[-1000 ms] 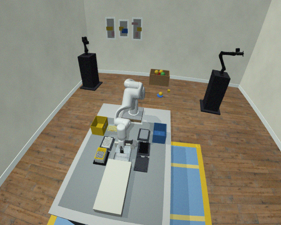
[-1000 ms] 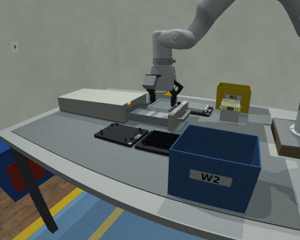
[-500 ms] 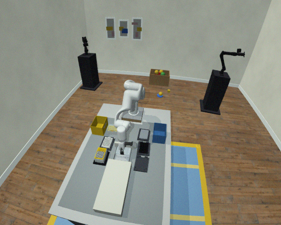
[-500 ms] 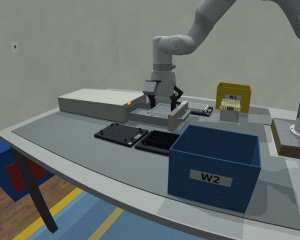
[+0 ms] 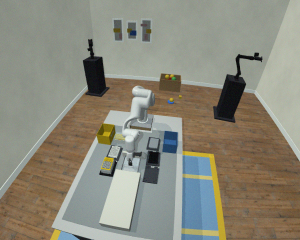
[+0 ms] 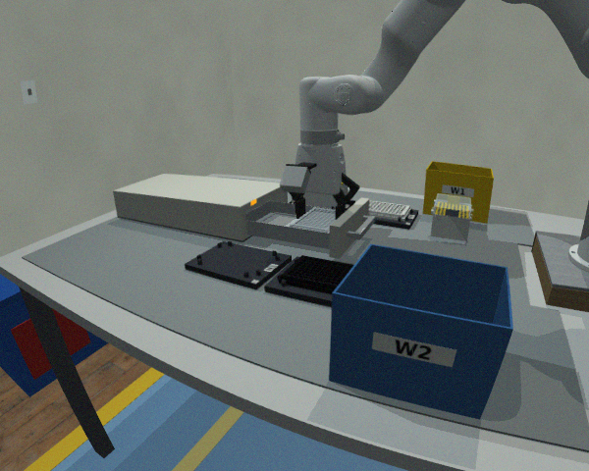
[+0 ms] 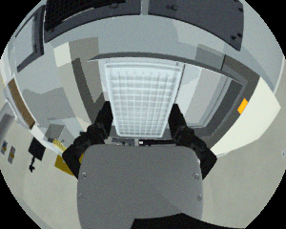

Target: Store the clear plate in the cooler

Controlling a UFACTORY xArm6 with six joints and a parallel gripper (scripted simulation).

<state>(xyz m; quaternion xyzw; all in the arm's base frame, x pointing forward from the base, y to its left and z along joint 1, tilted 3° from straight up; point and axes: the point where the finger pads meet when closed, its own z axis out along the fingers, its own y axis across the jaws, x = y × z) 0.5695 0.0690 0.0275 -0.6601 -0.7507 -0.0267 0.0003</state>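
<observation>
The clear plate is 10 mm below my hand. Also, from my hand: black plate 170 mm to the left, 110 mm behind, 30 mm below; then drawer 30 mm below, 30 mm ahead; then nest 200 mm to the left, 60 mm ahead, 40 mm below.
</observation>
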